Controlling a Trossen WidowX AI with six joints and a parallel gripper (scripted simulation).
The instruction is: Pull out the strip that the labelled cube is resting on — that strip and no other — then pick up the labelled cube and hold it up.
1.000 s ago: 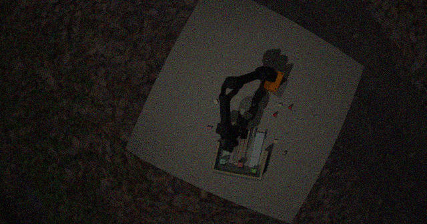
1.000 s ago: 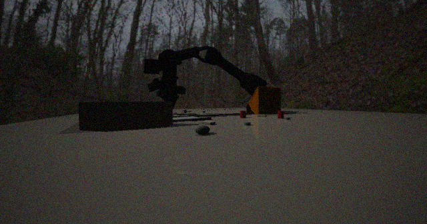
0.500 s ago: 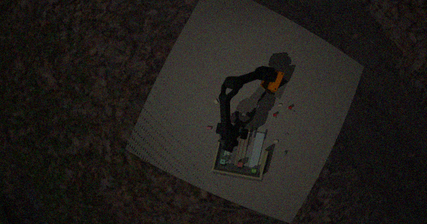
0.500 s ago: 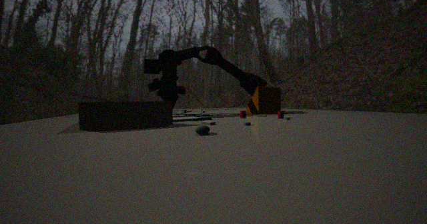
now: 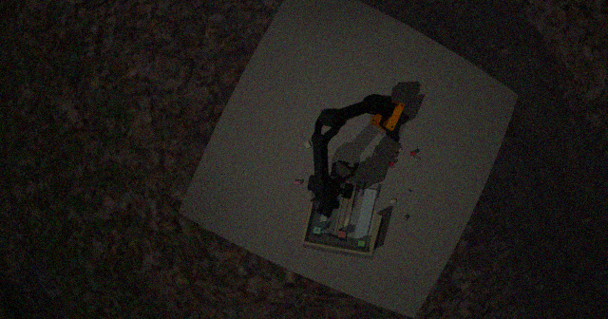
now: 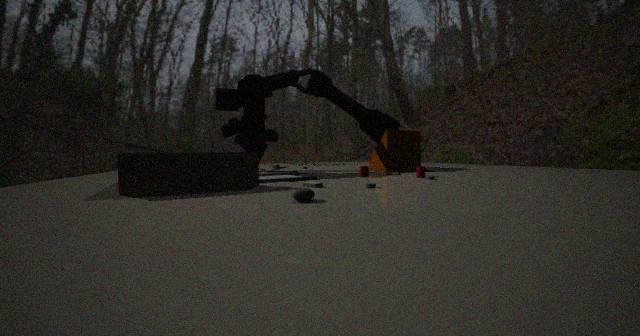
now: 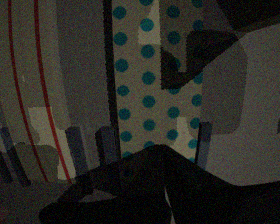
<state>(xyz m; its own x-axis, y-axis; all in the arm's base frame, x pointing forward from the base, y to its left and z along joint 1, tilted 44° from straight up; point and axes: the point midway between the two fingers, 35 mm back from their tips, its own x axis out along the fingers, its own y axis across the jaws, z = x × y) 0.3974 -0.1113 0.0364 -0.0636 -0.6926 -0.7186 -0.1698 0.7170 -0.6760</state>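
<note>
The red-lined strip is 11 cm to the left of my gripper tip and 7 cm ahead of it. The rest, counted from my gripper tip: grey pebble 40 cm to the left, 1 cm ahead.
</note>
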